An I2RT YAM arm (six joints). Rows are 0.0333 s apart.
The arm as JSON. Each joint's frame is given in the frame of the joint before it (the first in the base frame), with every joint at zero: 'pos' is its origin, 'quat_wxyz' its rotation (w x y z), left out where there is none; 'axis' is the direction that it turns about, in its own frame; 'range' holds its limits. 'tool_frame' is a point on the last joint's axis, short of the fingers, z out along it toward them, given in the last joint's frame.
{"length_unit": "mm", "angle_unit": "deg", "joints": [
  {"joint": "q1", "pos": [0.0, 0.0, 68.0], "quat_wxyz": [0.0, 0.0, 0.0, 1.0], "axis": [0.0, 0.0, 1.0], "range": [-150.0, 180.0]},
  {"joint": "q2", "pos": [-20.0, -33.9, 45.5], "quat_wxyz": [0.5, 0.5, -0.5, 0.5], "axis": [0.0, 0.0, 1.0], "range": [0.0, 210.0]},
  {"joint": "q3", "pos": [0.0, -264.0, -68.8], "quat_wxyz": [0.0, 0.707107, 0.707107, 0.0], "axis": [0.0, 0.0, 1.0], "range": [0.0, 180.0]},
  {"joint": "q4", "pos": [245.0, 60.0, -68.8], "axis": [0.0, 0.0, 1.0], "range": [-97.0, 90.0]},
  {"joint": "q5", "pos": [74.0, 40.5, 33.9], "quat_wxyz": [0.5, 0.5, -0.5, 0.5], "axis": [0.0, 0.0, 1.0], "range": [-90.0, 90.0]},
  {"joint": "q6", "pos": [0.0, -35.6, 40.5], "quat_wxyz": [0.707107, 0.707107, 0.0, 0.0], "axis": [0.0, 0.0, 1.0], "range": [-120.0, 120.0]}
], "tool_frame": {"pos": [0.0, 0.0, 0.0], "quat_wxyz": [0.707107, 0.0, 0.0, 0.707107]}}
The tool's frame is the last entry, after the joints.
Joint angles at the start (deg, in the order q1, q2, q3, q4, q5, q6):
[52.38 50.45 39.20 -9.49 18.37 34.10]
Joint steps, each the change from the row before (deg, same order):
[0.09 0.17 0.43 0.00 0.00 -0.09]
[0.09 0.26 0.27 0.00 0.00 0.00]
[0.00 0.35 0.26 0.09 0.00 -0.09]
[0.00 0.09 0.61 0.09 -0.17 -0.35]
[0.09 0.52 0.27 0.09 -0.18 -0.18]
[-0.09 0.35 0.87 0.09 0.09 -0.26]
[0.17 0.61 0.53 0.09 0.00 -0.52]
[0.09 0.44 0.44 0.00 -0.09 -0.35]
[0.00 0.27 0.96 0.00 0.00 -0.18]
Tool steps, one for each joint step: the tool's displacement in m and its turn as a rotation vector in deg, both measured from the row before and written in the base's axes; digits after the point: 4 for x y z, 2 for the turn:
[0.0002 0.0008 0.0021 0.13 -0.20 0.12]
[0.0003 0.0010 0.0008 0.01 -0.01 0.09]
[0.0008 0.0010 0.0006 -0.07 -0.05 0.03]
[0.0003 0.0006 0.0036 0.24 -0.51 0.27]
[0.0008 0.0018 0.0001 -0.23 0.05 0.32]
[0.0012 0.0010 0.0044 0.26 -0.53 -0.09]
[0.0009 0.0022 0.0014 -0.40 -0.28 0.33]
[0.0007 0.0016 0.0012 -0.26 -0.16 0.29]
[0.0007 0.0010 0.0050 0.41 -0.51 0.06]

